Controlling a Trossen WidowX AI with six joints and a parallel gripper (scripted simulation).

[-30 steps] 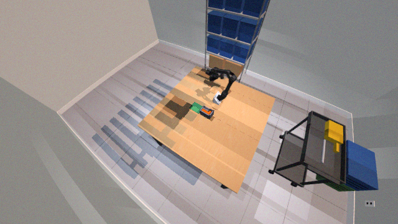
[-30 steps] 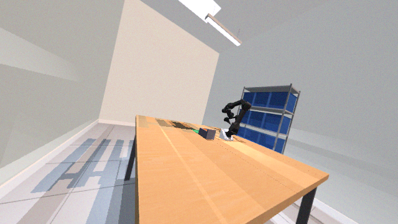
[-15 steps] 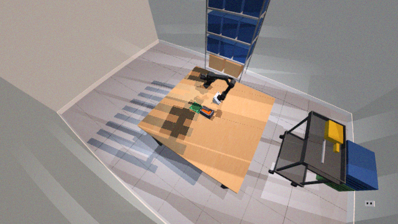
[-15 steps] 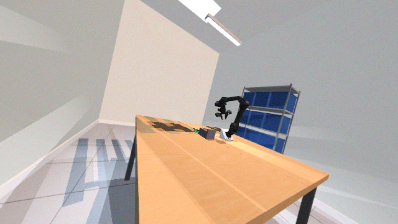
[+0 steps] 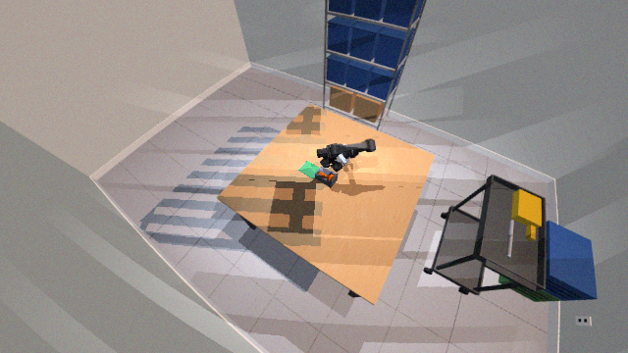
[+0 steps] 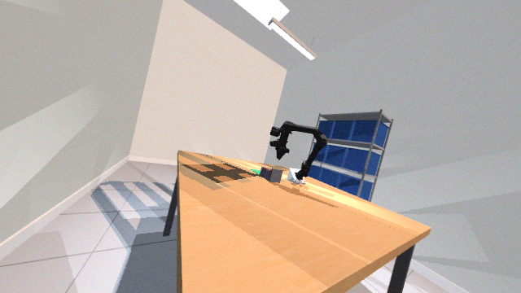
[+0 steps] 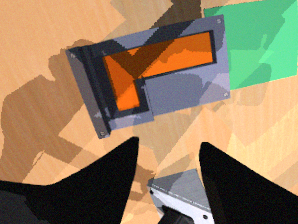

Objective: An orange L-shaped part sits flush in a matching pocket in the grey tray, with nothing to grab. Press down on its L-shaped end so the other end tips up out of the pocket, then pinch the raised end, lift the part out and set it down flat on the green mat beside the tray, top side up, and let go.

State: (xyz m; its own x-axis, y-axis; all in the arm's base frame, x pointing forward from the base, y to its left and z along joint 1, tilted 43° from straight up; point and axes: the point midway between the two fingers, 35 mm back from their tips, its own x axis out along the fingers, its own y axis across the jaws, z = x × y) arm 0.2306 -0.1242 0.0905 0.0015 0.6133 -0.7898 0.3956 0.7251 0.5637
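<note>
Now: gripper tip 11 cm above the orange L-shaped part and 3 cm short of it. Also, from my gripper tip: green mat 17 cm to the right, 17 cm below, 1 cm ahead.
</note>
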